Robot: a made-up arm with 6 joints.
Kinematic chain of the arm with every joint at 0, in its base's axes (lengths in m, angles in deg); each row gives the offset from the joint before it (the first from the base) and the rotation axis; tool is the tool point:
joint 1: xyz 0 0 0.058 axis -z
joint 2: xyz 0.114 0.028 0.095 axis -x
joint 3: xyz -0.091 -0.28 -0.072 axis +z
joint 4: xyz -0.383 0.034 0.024 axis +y
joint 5: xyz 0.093 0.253 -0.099 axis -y
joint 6: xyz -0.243 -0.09 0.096 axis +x
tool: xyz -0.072 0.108 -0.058
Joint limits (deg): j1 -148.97..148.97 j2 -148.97..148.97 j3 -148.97..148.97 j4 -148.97..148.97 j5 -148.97..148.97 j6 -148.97..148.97
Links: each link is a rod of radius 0.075 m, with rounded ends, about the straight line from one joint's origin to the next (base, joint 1, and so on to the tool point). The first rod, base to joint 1, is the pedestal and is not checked.
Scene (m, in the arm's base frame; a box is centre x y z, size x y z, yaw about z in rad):
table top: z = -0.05
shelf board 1: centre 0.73 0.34 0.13 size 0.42 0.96 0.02 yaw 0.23
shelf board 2: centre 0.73 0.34 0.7 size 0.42 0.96 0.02 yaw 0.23
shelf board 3: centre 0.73 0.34 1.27 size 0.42 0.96 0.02 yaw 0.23
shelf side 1: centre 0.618 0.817 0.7 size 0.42 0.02 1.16 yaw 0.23
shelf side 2: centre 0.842 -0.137 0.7 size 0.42 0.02 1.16 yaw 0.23
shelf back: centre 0.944 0.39 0.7 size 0.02 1 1.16 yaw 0.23
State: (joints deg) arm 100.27 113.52 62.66 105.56 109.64 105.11
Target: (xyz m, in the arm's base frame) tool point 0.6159 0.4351 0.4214
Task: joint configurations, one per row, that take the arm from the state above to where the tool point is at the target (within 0.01 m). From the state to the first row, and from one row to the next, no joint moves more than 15 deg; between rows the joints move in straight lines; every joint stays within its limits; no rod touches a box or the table.
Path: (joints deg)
1: 97.92 100.64 64.61 112.36 97.69 107.28
2: 95.56 87.77 66.55 119.15 85.74 109.45
3: 91.09 89.35 57.86 128.99 74.11 109.10
4: 86.62 90.93 49.16 138.84 62.49 108.74
5: 82.15 92.51 40.47 148.68 50.87 108.39
6: 91.21 104.58 40.49 139.72 65.07 106.92
7: 100.26 116.66 40.51 130.76 79.28 105.46

